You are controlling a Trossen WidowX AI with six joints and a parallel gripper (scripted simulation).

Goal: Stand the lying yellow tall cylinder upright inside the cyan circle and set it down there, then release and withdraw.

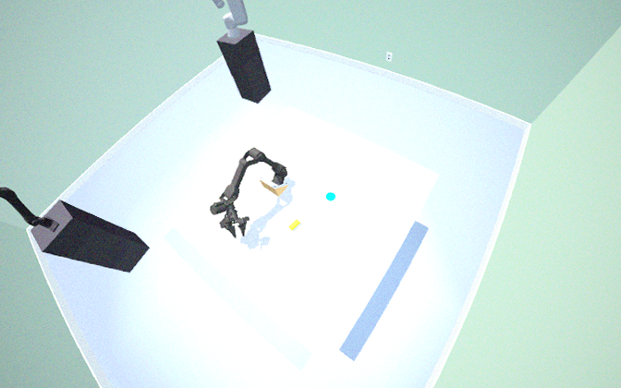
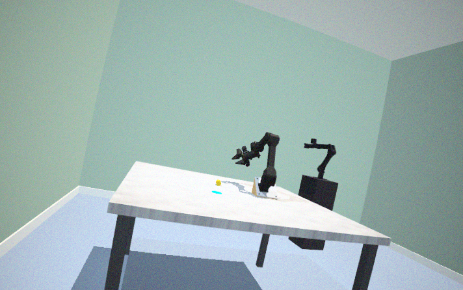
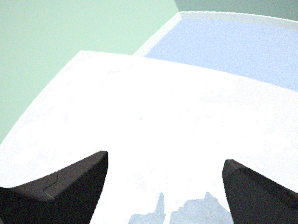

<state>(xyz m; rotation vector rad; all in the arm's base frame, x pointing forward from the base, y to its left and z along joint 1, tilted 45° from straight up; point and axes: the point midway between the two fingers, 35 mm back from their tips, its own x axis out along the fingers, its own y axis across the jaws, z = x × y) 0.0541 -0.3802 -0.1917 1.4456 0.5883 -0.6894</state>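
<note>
Right now the yellow cylinder is 17 cm ahead of my gripper tip, 25 cm to the left of it and 15 cm below it. Round my gripper tip: cyan circle 26 cm ahead, 53 cm to the left, 17 cm below.
</note>
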